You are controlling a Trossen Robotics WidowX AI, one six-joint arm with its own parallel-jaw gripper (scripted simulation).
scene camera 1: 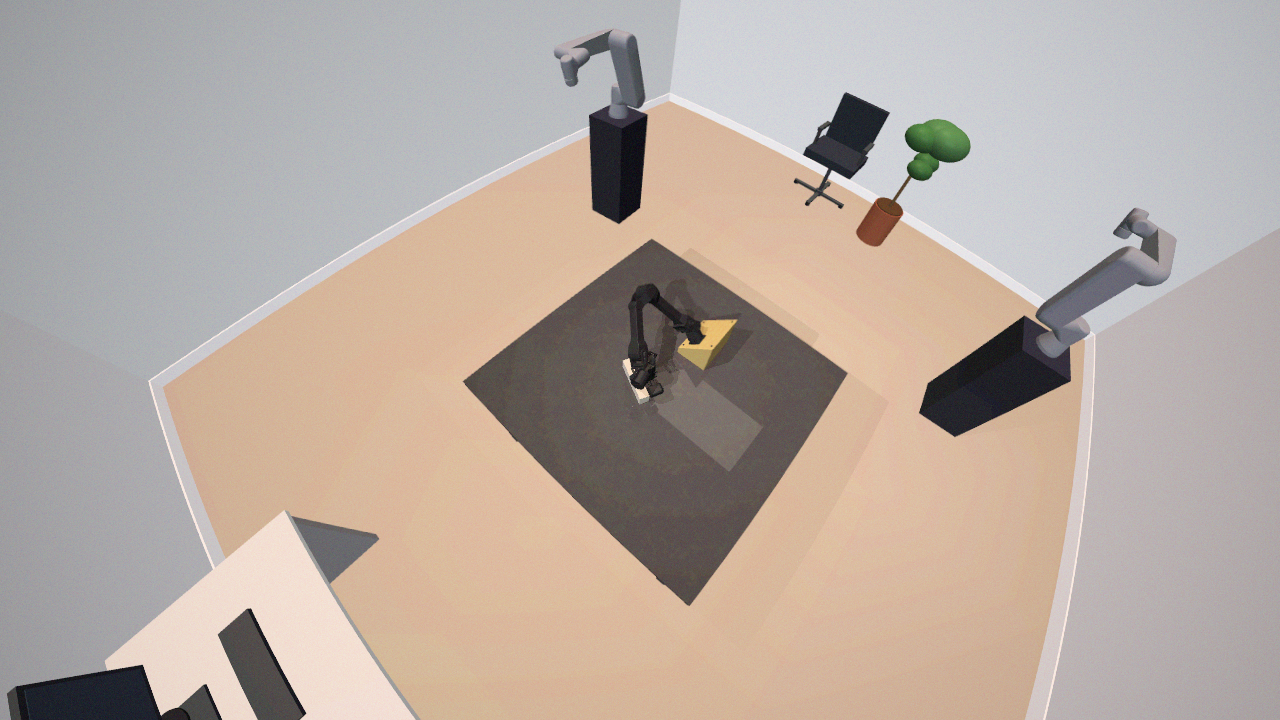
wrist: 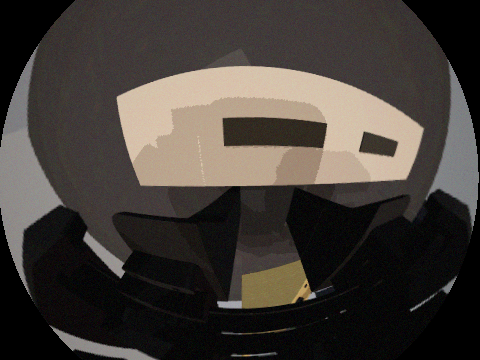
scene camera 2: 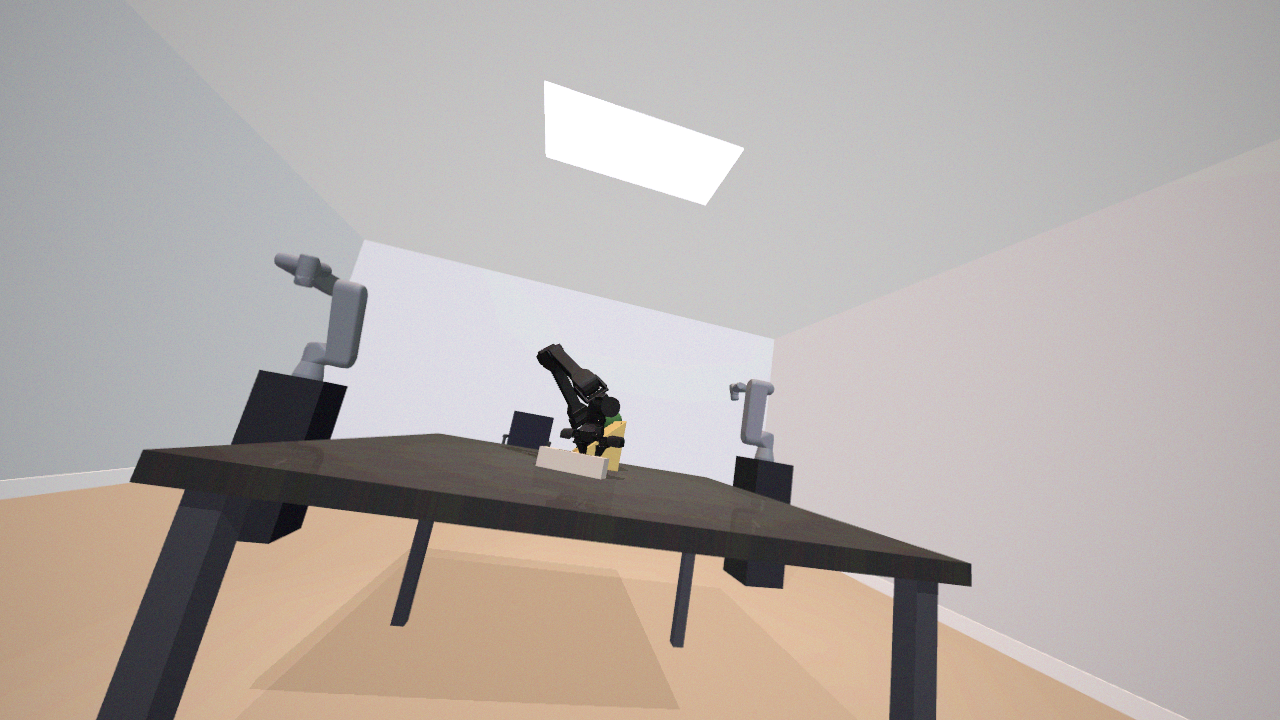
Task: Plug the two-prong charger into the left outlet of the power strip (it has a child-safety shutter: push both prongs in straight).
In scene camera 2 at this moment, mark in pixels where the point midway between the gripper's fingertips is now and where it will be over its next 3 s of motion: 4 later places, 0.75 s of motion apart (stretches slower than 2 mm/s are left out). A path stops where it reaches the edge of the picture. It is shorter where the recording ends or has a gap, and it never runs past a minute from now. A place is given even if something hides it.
My gripper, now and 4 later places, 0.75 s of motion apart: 587,467; 588,466; 589,466; 592,466; 595,461
